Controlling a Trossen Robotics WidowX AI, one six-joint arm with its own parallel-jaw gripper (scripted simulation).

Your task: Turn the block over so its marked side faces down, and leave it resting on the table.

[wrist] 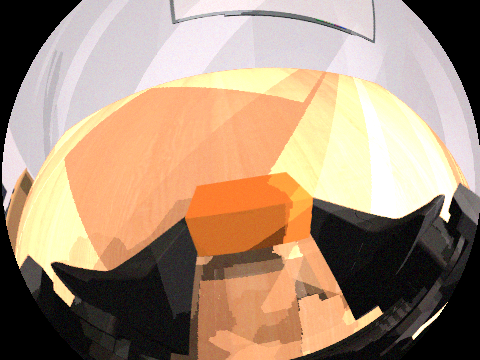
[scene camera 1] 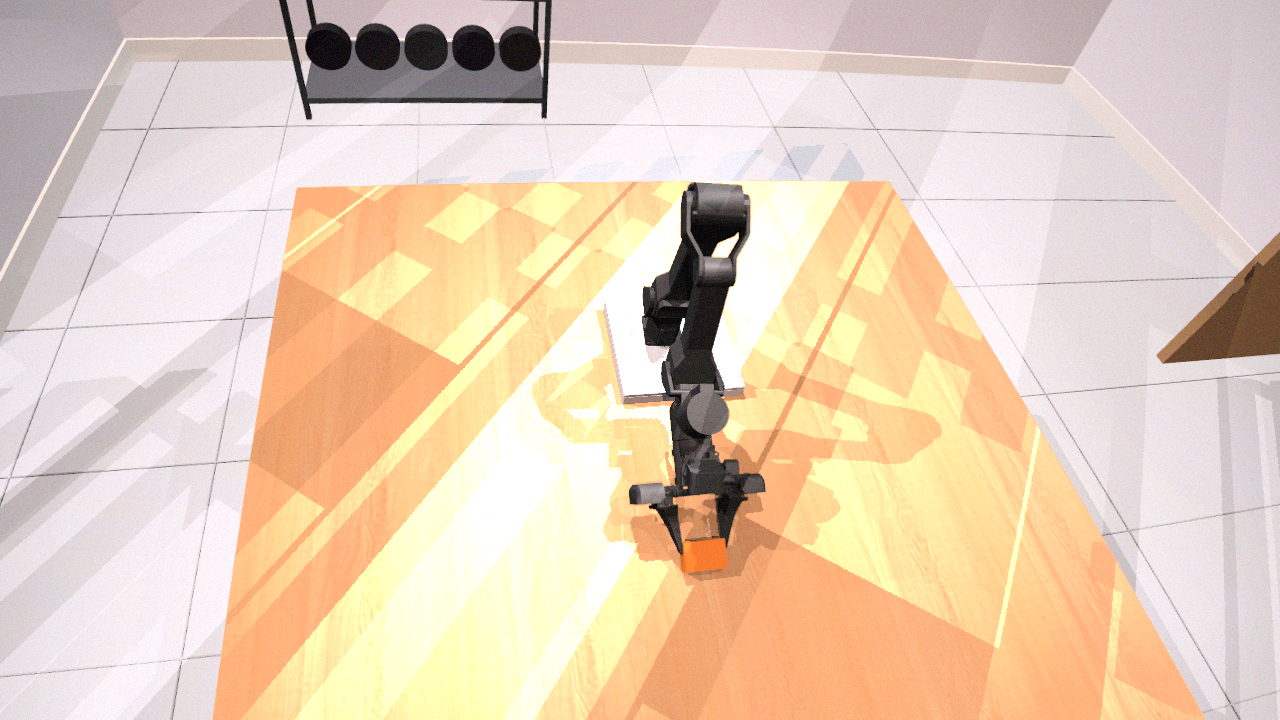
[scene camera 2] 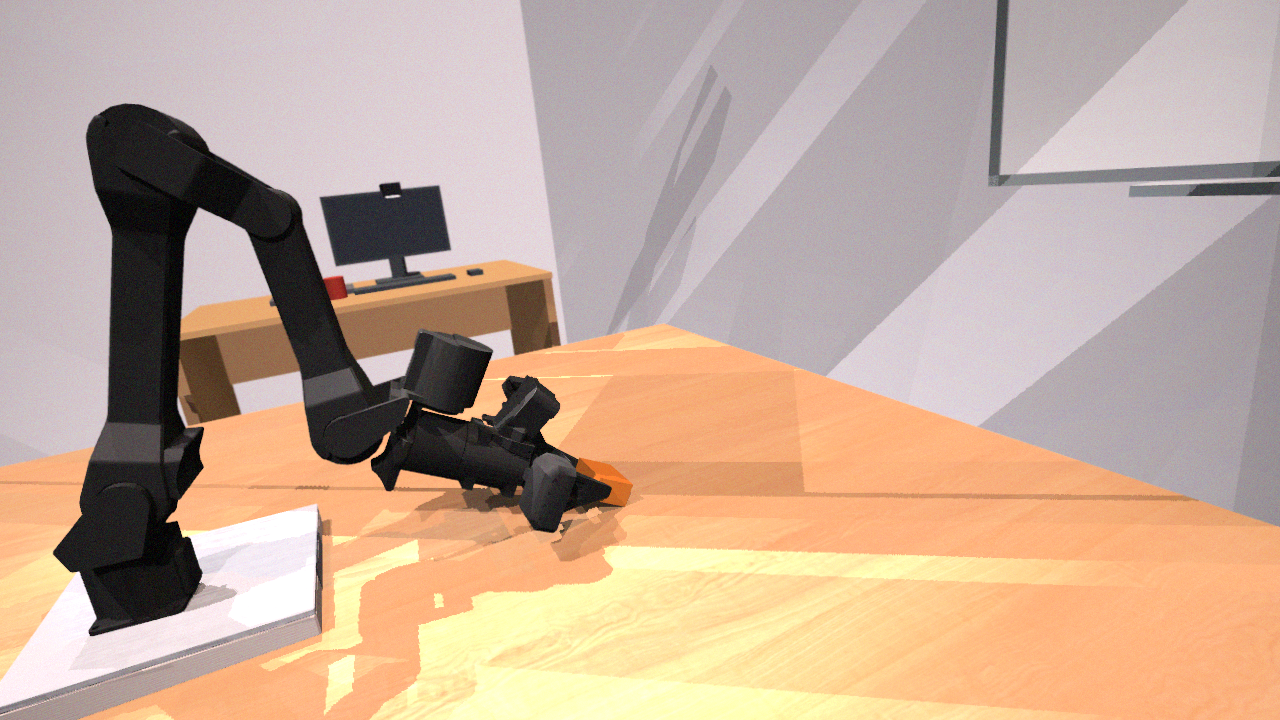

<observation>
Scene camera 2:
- my gripper: 598, 480
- orange block: 621, 487
</observation>
